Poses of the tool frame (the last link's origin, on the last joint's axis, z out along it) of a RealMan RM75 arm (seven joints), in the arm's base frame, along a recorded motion.
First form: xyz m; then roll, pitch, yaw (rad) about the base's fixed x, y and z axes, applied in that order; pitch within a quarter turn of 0, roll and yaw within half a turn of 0.
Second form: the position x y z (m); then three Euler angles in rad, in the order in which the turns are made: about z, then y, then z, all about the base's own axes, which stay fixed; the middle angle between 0 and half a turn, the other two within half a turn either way. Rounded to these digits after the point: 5 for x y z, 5 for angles.
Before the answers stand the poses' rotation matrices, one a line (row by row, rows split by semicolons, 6 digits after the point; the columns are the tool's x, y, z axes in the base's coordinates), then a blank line. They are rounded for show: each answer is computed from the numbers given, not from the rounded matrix.
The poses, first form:
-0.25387 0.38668 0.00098 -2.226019 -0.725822 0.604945
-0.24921 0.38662 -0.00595 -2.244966 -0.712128 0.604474
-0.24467 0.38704 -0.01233 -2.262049 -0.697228 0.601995
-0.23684 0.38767 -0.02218 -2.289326 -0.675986 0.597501
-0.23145 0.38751 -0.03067 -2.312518 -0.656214 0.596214
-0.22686 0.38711 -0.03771 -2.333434 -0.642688 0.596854
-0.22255 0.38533 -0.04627 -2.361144 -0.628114 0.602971
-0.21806 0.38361 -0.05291 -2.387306 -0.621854 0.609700
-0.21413 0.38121 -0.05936 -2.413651 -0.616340 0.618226
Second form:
0.615217 0.779435 -0.118271; 0.425374 -0.201886 0.882213; 0.663750 -0.593062 -0.455755
0.622838 0.774810 -0.108362; 0.430210 -0.223507 0.874622; 0.653446 -0.591367 -0.472540
0.631858 0.768746 -0.098916; 0.434130 -0.245291 0.866812; 0.642095 -0.590645 -0.488726
0.644935 0.759718 -0.082989; 0.438862 -0.279261 0.854057; 0.625667 -0.587232 -0.513517
0.655609 0.751569 -0.072948; 0.444892 -0.306407 0.841538; 0.610122 -0.584174 -0.535250
0.662090 0.746695 -0.063903; 0.449909 -0.327836 0.830726; 0.599349 -0.578766 -0.553002
0.666449 0.743513 -0.055079; 0.458855 -0.350824 0.816318; 0.587620 -0.569308 -0.574971
0.666349 0.744336 -0.044072; 0.465427 -0.369029 0.804485; 0.582543 -0.556580 -0.592336
0.664965 0.746103 -0.033954; 0.472946 -0.385456 0.792304; 0.578052 -0.542913 -0.609181

-0.25387 0.38668 0.00098 -2.41238 2.04402 1.70406
-0.24921 0.38662 -0.00595 -2.40602 2.06297 1.69406
-0.24467 0.38704 -0.01233 -2.39791 2.08142 1.68442
-0.23684 0.38767 -0.02218 -2.38787 2.11007 1.66766
-0.23145 0.38751 -0.03067 -2.37792 2.13560 1.65726
-0.22686 0.38711 -0.03771 -2.37366 2.15676 1.64757
-0.22255 0.38533 -0.04627 -2.37202 2.18337 1.63817
-0.21806 0.38361 -0.05291 -2.37898 2.20475 1.62552
-0.21413 0.38121 -0.05936 -2.38753 2.22582 1.61362

